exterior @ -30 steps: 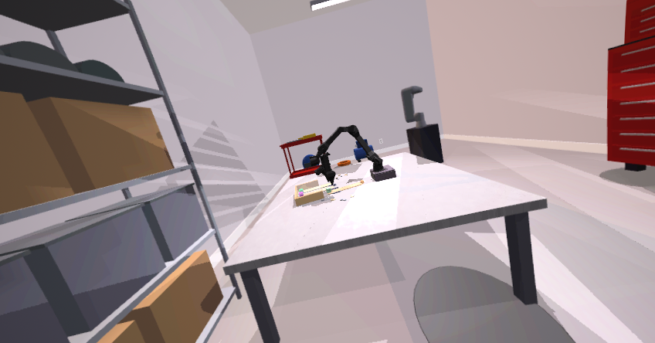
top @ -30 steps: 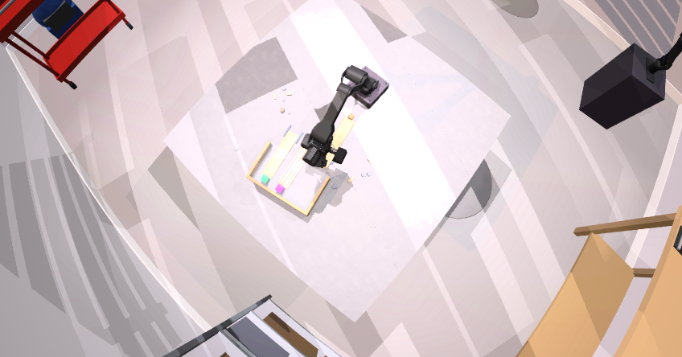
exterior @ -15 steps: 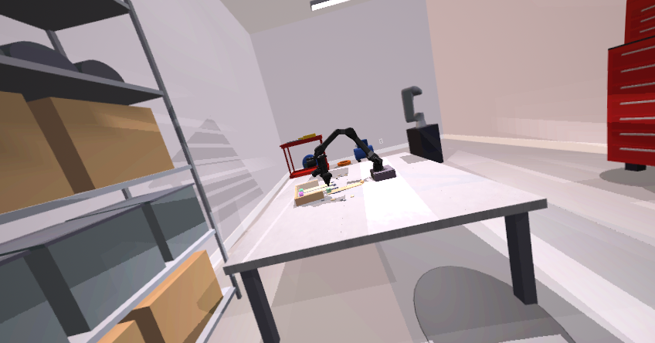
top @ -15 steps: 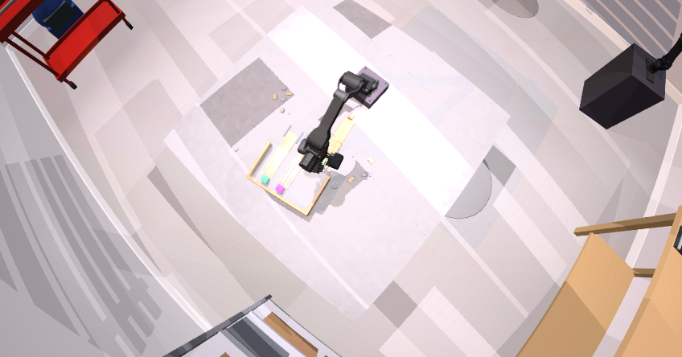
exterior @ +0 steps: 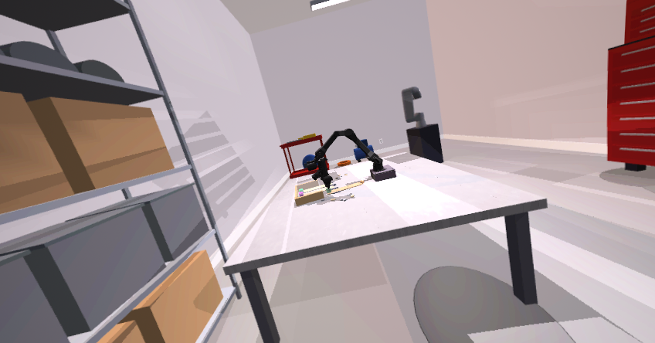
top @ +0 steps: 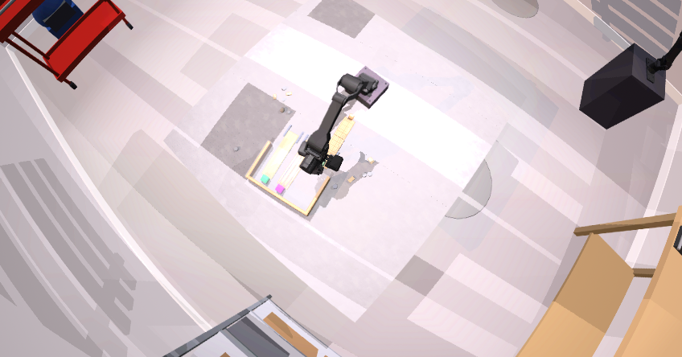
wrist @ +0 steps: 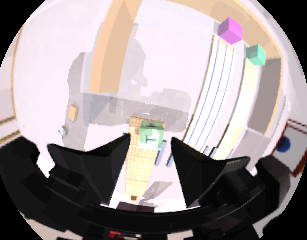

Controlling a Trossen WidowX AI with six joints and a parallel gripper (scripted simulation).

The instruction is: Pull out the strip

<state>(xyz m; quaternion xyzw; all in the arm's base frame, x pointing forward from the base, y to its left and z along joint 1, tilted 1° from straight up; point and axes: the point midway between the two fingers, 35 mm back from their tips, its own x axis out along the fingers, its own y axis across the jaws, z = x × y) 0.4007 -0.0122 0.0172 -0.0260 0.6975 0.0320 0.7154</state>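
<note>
Right now my gripper tip is 20 mm above the labelled cube. The rest, counted from my gripper tip: tan checked strip: 120 mm behind, 30 mm below, 10 mm to the left.
</note>
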